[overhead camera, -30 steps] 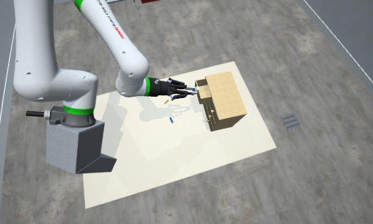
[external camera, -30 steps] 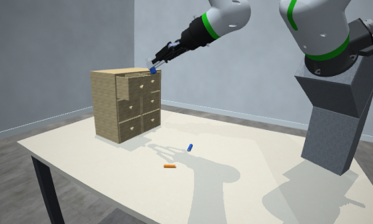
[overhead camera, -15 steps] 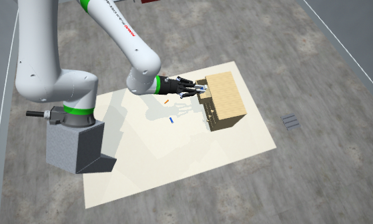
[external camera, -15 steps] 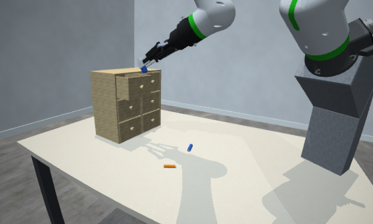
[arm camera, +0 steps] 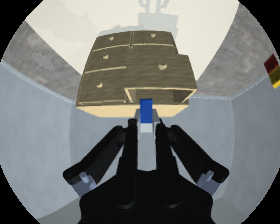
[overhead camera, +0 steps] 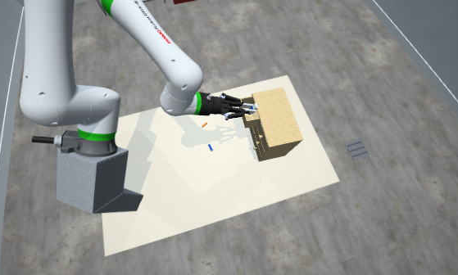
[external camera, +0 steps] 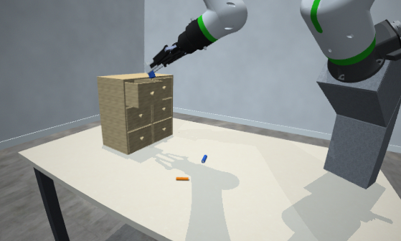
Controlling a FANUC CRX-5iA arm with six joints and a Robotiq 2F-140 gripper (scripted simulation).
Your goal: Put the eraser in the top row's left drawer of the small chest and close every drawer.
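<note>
The eraser lies 3 cm ahead of my hand and 1 cm below it. Also, from my hand: blue cylinder 34 cm below, 21 cm behind, 7 cm to the right; then orange stick 35 cm below, 24 cm behind, 10 cm to the left.
</note>
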